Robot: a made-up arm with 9 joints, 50 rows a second.
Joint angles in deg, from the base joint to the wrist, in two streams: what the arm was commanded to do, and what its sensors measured. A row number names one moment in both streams.
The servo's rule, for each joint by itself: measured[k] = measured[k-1] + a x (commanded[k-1-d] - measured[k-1]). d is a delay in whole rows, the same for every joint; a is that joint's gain. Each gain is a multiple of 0.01, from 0.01 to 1. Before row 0 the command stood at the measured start. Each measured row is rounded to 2 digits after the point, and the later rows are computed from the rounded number. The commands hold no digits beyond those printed.
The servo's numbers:
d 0
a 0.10 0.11 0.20 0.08 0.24 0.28 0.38 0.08 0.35
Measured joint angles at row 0: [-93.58, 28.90, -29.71, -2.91, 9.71, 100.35, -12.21, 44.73, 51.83]
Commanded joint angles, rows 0 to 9: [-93.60, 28.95, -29.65, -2.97, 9.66, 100.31, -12.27, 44.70, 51.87]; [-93.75, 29.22, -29.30, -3.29, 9.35, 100.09, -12.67, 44.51, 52.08]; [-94.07, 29.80, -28.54, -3.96, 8.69, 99.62, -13.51, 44.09, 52.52]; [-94.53, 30.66, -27.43, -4.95, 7.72, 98.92, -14.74, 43.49, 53.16]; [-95.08, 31.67, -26.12, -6.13, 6.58, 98.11, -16.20, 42.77, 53.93]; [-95.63, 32.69, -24.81, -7.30, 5.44, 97.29, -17.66, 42.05, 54.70]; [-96.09, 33.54, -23.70, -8.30, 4.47, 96.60, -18.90, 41.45, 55.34]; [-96.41, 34.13, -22.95, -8.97, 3.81, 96.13, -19.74, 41.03, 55.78]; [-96.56, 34.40, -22.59, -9.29, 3.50, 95.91, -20.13, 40.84, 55.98]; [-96.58, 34.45, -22.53, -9.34, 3.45, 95.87, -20.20, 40.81, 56.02]
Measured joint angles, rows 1 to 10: [-93.58, 28.91, -29.70, -2.91, 9.70, 100.34, -12.23, 44.73, 51.84]; [-93.60, 28.94, -29.62, -2.94, 9.62, 100.27, -12.40, 44.71, 51.92]; [-93.65, 29.03, -29.40, -3.02, 9.40, 100.09, -12.82, 44.66, 52.13]; [-93.74, 29.21, -29.01, -3.17, 9.00, 99.76, -13.55, 44.57, 52.49]; [-93.87, 29.48, -28.43, -3.41, 8.42, 99.30, -14.56, 44.43, 52.99]; [-94.05, 29.83, -27.71, -3.72, 7.70, 98.74, -15.74, 44.24, 53.59]; [-94.25, 30.24, -26.91, -4.09, 6.92, 98.14, -16.94, 44.02, 54.20]; [-94.47, 30.67, -26.12, -4.48, 6.17, 97.58, -18.00, 43.78, 54.75]; [-94.68, 31.08, -25.41, -4.86, 5.53, 97.11, -18.81, 43.54, 55.18]; [-94.87, 31.45, -24.83, -5.22, 5.03, 96.76, -19.34, 43.32, 55.47]
